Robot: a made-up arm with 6 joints. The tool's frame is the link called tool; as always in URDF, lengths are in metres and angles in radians. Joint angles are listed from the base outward.
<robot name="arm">
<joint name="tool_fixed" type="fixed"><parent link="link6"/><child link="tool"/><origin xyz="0 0 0"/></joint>
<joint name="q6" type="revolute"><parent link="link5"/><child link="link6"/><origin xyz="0 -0.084 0"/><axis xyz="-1 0 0"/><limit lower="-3.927" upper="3.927"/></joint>
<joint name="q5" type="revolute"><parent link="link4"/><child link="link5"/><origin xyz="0.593 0 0"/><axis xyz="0 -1 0"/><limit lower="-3.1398" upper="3.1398"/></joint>
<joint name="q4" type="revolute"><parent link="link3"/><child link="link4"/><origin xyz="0 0 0"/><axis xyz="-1 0 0"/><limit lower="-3.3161" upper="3.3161"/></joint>
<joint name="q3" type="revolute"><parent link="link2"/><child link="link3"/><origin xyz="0 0 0.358"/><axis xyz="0 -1 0"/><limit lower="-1.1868" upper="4.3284"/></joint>
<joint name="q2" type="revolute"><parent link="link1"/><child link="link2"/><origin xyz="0 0 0"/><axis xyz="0 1 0"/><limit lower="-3.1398" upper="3.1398"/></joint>
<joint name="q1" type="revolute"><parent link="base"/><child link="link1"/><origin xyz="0 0 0.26"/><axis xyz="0 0 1"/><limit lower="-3.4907" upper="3.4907"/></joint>
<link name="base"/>
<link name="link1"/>
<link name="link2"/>
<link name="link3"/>
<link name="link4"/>
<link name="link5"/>
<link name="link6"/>
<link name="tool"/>
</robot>
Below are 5 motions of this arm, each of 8 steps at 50 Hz.
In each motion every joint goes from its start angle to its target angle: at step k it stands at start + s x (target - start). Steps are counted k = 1, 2, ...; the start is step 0. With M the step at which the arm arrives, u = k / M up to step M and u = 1 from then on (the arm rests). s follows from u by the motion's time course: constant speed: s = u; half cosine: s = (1 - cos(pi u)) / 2; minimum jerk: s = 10 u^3 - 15 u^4 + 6 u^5.
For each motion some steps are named. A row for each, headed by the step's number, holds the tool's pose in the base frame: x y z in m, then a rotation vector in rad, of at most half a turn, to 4 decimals.
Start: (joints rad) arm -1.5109 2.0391 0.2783 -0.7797 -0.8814 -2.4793
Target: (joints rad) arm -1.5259 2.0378 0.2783 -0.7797 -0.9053 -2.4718
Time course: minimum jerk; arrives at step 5
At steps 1, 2, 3, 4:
1: -0.0508 -0.1528 -0.4728 -0.7155 0.2650 1.0355
2: -0.0514 -0.1528 -0.4727 -0.7145 0.2598 1.0302
3: -0.0522 -0.1529 -0.4726 -0.7131 0.2526 1.0226
4: -0.0528 -0.1529 -0.4726 -0.7121 0.2474 1.0172

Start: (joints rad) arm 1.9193 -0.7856 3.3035 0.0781 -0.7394 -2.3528
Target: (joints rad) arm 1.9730 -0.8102 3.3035 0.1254 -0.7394 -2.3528
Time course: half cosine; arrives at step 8
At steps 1, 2, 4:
1: 0.2825 -0.5288 0.0271 -0.6142 0.6527 -1.0027
2: 0.2852 -0.5263 0.0253 -0.6176 0.6530 -0.9919
4: 0.2939 -0.5178 0.0193 -0.6288 0.6539 -0.9567

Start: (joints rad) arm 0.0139 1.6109 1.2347 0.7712 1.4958 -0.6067
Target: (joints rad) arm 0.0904 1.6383 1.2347 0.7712 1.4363 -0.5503
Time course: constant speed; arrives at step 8
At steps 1, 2, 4, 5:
1: 0.9313 -0.0384 0.0791 0.0500 -0.8034 0.9445
2: 0.9310 -0.0295 0.0759 0.0480 -0.7979 0.9463
4: 0.9301 -0.0118 0.0695 0.0437 -0.7867 0.9499
5: 0.9295 -0.0029 0.0663 0.0413 -0.7811 0.9519

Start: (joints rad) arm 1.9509 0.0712 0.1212 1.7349 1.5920 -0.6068
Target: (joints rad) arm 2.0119 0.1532 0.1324 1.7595 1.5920 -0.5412
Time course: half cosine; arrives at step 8
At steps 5, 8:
5: -0.2755 0.5763 0.6983 -0.0780 1.3339 -2.3096
8: -0.2914 0.5803 0.6840 -0.0837 1.3241 -2.2881

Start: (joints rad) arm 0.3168 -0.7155 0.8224 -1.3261 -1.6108 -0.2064
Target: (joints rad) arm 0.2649 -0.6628 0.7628 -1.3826 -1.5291 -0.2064
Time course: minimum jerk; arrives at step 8
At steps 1, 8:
1: -0.1197 -0.0605 1.1202 0.1447 0.2328 1.6298
8: -0.0469 -0.0290 1.1170 0.2780 0.2759 1.6276

